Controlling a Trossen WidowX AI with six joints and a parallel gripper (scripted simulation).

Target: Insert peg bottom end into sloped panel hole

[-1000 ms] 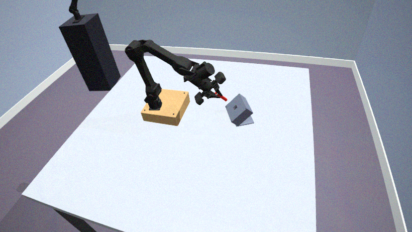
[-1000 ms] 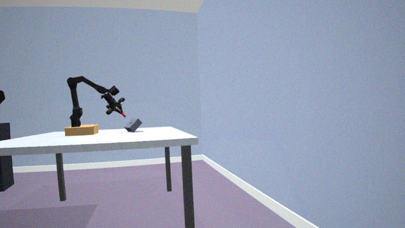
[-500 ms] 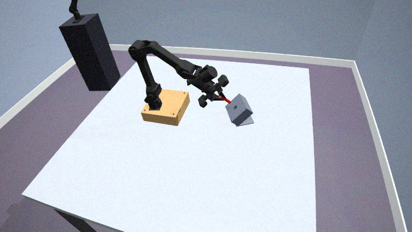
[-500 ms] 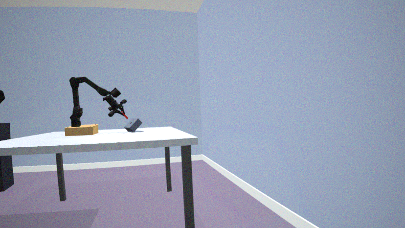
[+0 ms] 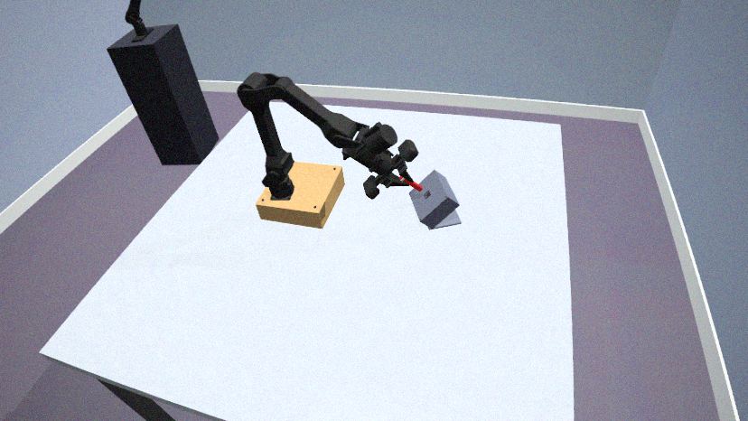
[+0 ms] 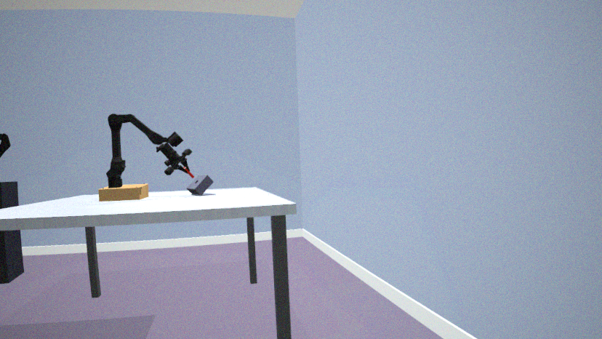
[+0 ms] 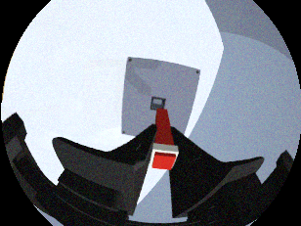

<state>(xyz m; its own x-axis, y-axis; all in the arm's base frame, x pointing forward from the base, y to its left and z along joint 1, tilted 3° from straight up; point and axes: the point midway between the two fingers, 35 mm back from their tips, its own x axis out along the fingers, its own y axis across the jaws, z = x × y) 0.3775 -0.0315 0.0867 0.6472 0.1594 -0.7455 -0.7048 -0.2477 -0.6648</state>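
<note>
Right now my gripper tip is 80 mm above the sloped panel, 60 mm short of it and 20 mm to the right of it. Also, from my gripper tip: peg: 10 mm behind, 10 mm above.
</note>
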